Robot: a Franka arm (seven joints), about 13 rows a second.
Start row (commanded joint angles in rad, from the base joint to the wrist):
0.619, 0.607, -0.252, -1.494, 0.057, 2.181, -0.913
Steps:
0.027, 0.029, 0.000, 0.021, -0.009, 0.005, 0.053
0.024, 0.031, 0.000, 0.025, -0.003, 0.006, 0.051
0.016, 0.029, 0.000, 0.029, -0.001, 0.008, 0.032
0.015, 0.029, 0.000, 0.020, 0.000, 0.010, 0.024
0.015, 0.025, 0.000, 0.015, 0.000, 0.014, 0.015
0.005, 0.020, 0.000, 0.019, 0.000, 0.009, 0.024
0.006, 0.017, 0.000, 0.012, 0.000, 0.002, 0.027
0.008, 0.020, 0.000, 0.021, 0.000, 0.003, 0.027
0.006, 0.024, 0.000, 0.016, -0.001, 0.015, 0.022
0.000, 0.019, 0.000, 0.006, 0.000, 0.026, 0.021
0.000, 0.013, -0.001, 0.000, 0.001, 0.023, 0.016
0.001, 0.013, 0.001, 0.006, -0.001, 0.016, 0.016
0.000, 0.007, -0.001, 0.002, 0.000, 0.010, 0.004
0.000, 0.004, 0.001, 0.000, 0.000, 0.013, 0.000
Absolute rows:
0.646, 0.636, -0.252, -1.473, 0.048, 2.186, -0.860
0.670, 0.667, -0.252, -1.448, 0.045, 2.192, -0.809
0.686, 0.696, -0.252, -1.419, 0.044, 2.200, -0.777
0.701, 0.725, -0.252, -1.399, 0.044, 2.210, -0.753
0.716, 0.750, -0.252, -1.384, 0.044, 2.224, -0.738
0.721, 0.770, -0.252, -1.365, 0.044, 2.233, -0.714
0.727, 0.787, -0.252, -1.353, 0.044, 2.235, -0.687
0.735, 0.807, -0.252, -1.332, 0.044, 2.238, -0.660
0.741, 0.831, -0.252, -1.316, 0.043, 2.253, -0.638
0.741, 0.850, -0.252, -1.310, 0.043, 2.279, -0.617
0.741, 0.863, -0.253, -1.310, 0.044, 2.302, -0.601
0.742, 0.876, -0.252, -1.304, 0.043, 2.318, -0.585
0.742, 0.883, -0.253, -1.302, 0.043, 2.328, -0.581
0.742, 0.887, -0.252, -1.302, 0.043, 2.341, -0.581

